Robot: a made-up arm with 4 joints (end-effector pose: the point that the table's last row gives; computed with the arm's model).
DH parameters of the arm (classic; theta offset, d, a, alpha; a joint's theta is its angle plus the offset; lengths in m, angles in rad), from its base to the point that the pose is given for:
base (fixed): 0 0.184 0 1.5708
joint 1: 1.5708 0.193 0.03 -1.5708
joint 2: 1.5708 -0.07 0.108 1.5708
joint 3: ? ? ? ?
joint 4: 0 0.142 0.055 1.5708
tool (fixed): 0 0.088 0 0
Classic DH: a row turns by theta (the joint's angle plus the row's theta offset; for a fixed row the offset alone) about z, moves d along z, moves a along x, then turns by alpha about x.
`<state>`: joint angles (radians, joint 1 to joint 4).
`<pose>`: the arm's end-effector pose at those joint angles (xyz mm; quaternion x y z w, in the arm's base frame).
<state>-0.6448 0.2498 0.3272 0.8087</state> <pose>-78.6 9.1 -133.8 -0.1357 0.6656 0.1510 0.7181</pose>
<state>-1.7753 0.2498 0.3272 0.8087</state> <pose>-321.0 9.1 119.7 -0.0337 0.9467 0.2002 0.2499</pose>
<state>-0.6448 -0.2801 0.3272 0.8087</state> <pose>10.1 148.8 -15.9 0.1241 0.6322 0.1720 0.7452</pose>
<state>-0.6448 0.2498 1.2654 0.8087</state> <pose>-203.7 -12.7 -32.8 -0.1482 0.5867 0.5765 0.5490</pose>
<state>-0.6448 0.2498 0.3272 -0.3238</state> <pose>-87.0 4.7 -22.9 -0.0335 0.1765 0.2002 0.9631</pose>
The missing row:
joint 3: -1.5708 -0.292 0.008 -1.5708
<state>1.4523 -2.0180 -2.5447 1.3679</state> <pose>-101.8 132.5 259.3 0.5424 0.8016 0.1642 0.1906</pose>
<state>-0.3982 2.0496 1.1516 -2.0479</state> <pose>-55.6 -480.9 306.0 0.0215 -0.0041 0.7703 0.6374</pose>
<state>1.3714 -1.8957 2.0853 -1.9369</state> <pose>-75.5 78.8 191.7 -0.5336 0.2346 -0.3697 0.7235</pose>
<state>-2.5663 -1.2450 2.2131 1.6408</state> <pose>87.5 172.4 230.6 0.5579 0.5782 0.5335 0.2643</pose>
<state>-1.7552 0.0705 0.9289 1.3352</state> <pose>-312.1 61.7 221.9 0.0625 0.8936 0.4444 0.0071</pose>
